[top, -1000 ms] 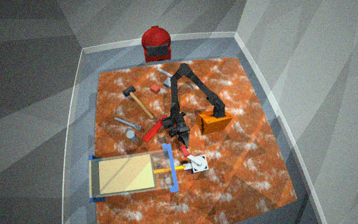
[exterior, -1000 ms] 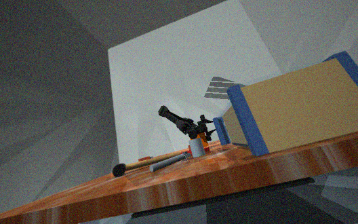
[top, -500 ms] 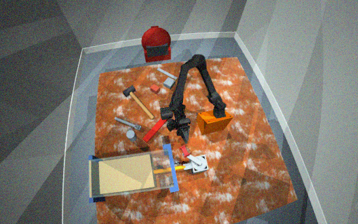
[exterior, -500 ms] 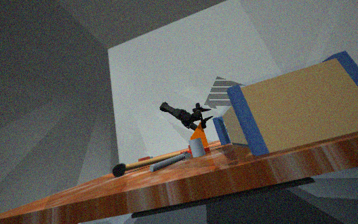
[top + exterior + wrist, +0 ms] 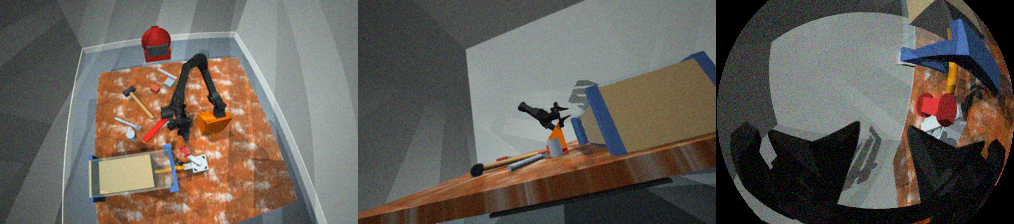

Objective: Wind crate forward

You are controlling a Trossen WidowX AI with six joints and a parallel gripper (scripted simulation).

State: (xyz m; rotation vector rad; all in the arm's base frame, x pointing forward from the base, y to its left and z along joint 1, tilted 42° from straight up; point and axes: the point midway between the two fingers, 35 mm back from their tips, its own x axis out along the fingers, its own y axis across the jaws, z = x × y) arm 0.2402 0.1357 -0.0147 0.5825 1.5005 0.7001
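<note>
Right now my gripper tip is 12 cm above the red-knobbed winch handle, 6 cm to the right of it and 1 cm past it. Also, from my gripper tip: red knob 9 cm below, 3 cm to the left, 2 cm ahead; then blue steel frame 12 cm below, 10 cm to the left, 10 cm ahead; then winch 20 cm below, 10 cm to the left, 8 cm behind.
</note>
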